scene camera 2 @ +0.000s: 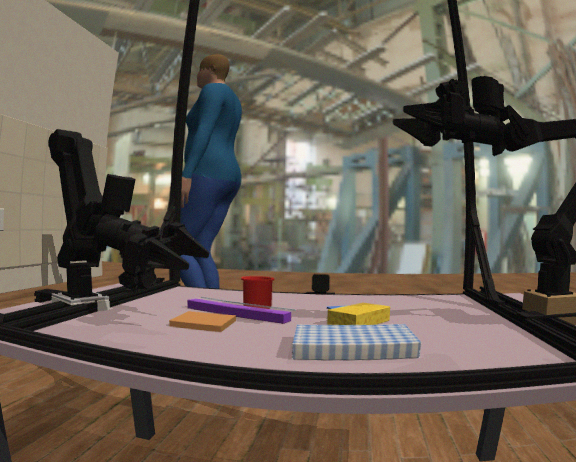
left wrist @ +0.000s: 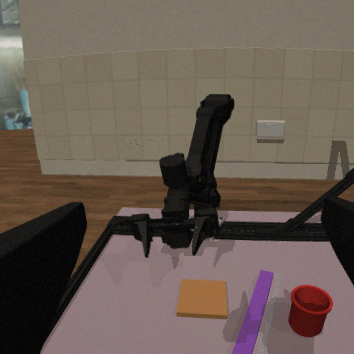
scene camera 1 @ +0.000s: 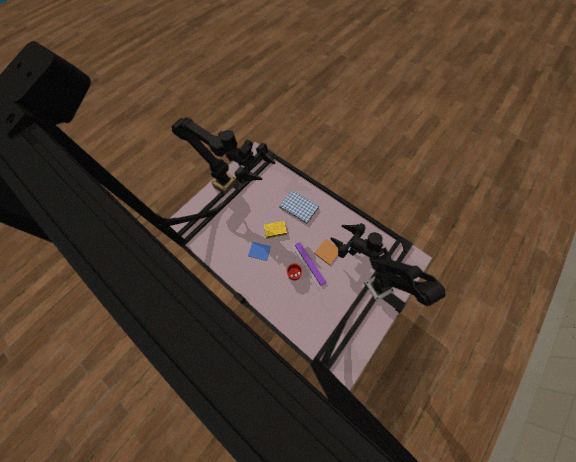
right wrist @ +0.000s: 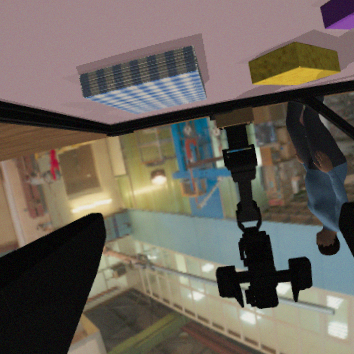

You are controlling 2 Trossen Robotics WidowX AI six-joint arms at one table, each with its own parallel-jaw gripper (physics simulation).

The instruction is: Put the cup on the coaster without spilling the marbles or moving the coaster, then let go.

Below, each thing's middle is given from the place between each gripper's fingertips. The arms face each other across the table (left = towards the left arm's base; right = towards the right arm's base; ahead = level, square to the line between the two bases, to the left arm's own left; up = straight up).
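Orange square coaster (scene camera 2: 190, 320): from my left hand, 35 cm to the right, 1 cm behind, 38 cm below. Purple bar (scene camera 2: 249, 311): from my left hand, 30 cm to the right, 12 cm behind, 37 cm below.
Purple bar: from my right hand, 30 mm to the left, 180 mm behind, 110 mm below. Orange square coaster: from my right hand, 10 mm to the right, 70 mm behind, 120 mm below.
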